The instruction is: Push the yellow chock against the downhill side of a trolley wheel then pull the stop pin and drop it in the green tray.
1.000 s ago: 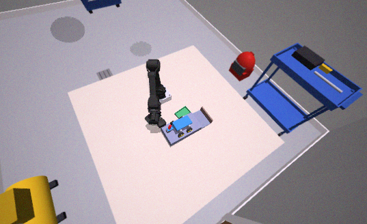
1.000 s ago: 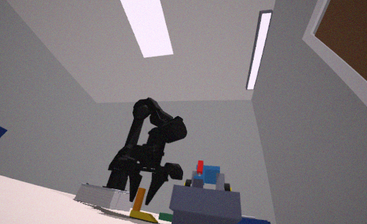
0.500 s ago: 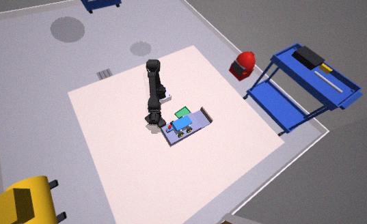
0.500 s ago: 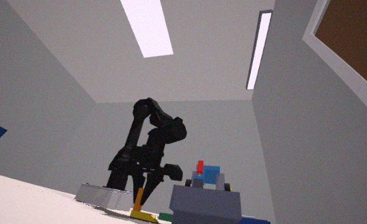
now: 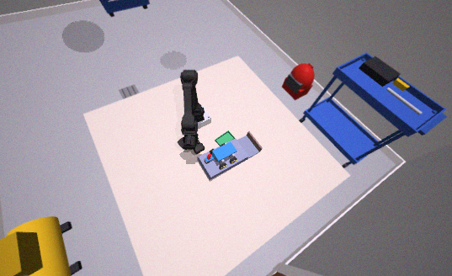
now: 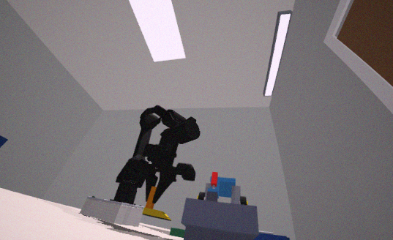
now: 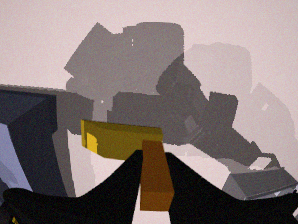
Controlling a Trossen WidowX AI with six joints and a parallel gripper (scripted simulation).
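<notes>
Right now the blue trolley is 14 cm ahead of my gripper tip, 14 cm to the left of it and 4 cm above it. Also, from my gripper tip: red-headed stop pin: 14 cm ahead, 5 cm to the left, 6 cm above; then ramp: 14 cm ahead, 15 cm to the left, 2 cm below; then yellow chock: 2 cm ahead, 1 cm to the left, 1 cm below.
</notes>
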